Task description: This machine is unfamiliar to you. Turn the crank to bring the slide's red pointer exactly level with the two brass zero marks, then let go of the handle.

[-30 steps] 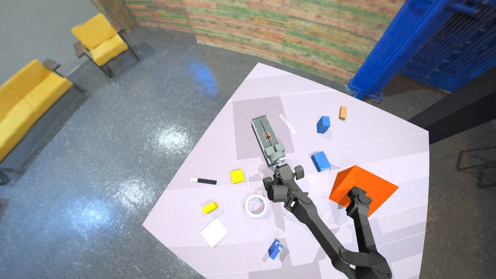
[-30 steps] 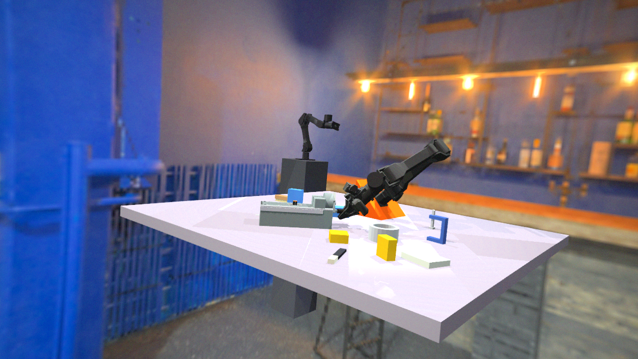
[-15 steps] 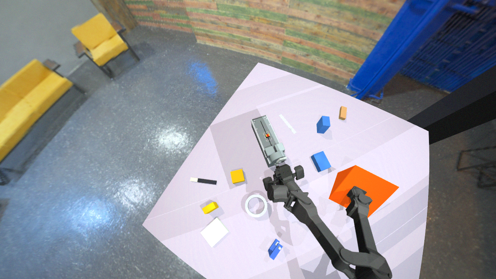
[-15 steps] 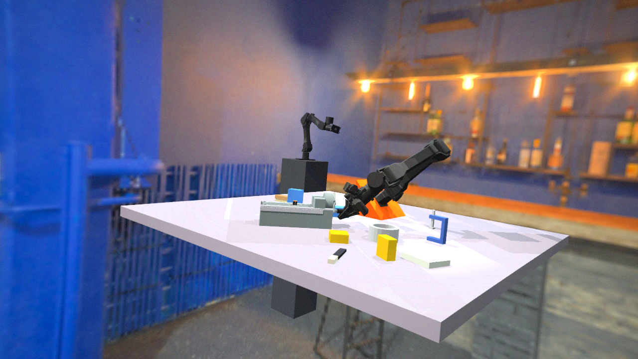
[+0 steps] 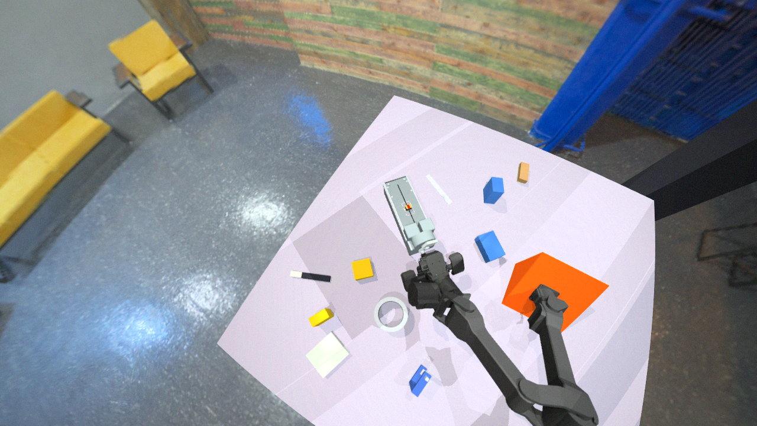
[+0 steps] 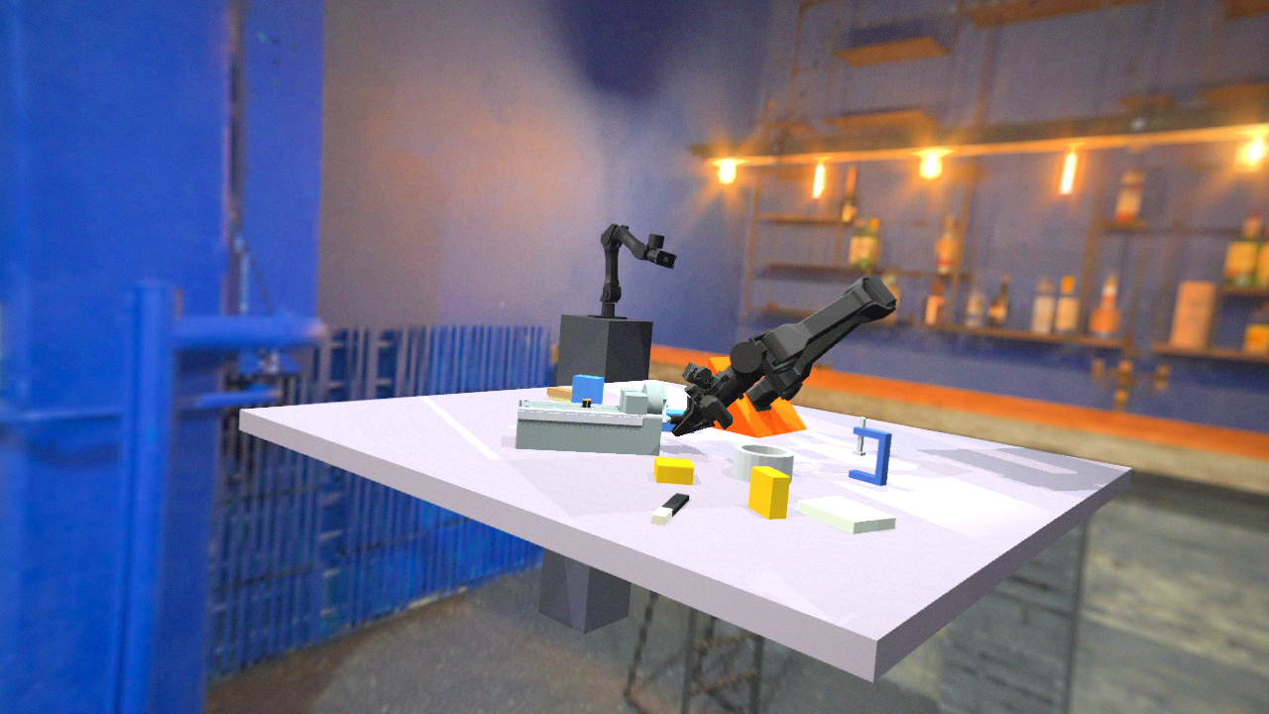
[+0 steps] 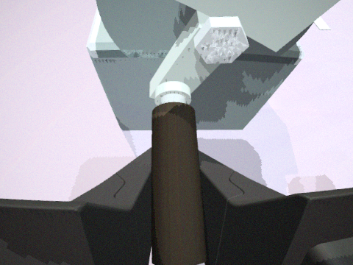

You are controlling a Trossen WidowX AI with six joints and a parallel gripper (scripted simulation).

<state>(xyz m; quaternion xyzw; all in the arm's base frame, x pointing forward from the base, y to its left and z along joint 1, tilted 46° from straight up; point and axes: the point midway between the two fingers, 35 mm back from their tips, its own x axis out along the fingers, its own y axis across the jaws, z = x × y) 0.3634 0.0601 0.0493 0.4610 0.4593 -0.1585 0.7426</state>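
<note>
The brown crank handle is 3 cm above my gripper tip, 1 cm to the left of it and 1 cm behind it. Also, from my gripper tip: metal strip 28 cm to the right, 6 cm ahead, 3 cm below; then blue clamp 32 cm to the left, 15 cm behind, 2 cm above; then red pointer 12 cm to the right, 12 cm ahead, 5 cm above.
</note>
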